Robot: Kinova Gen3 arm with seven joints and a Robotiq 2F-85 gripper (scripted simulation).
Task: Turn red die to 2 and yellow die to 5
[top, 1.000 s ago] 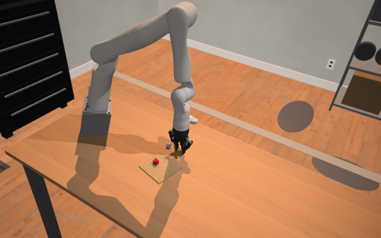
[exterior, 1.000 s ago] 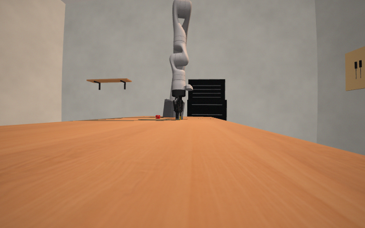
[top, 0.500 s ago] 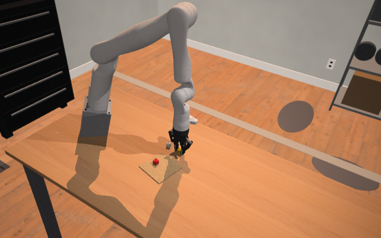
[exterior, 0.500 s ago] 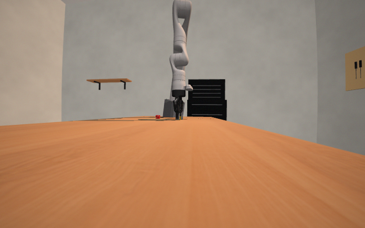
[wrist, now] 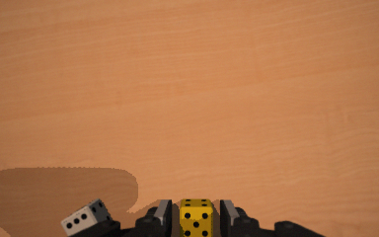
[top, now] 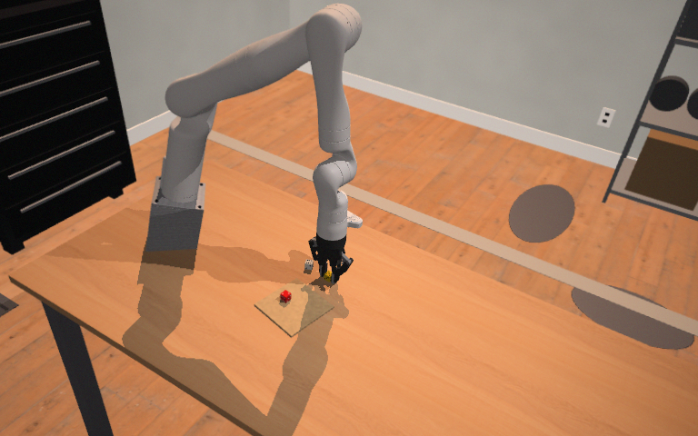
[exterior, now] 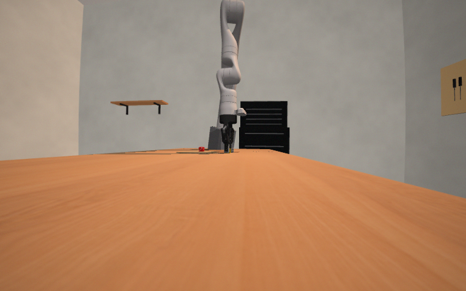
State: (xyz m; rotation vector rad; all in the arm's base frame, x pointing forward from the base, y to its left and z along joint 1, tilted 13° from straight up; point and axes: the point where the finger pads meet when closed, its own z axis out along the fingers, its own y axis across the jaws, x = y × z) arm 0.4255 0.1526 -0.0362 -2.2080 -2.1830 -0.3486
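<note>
My gripper is now 10 mm above the yellow die. Round my hand: white die: 70 mm behind, 10 mm below; tan mat: 130 mm to the right, 20 mm below; red die: 30 mm behind, 130 mm to the right, 10 mm below.
</note>
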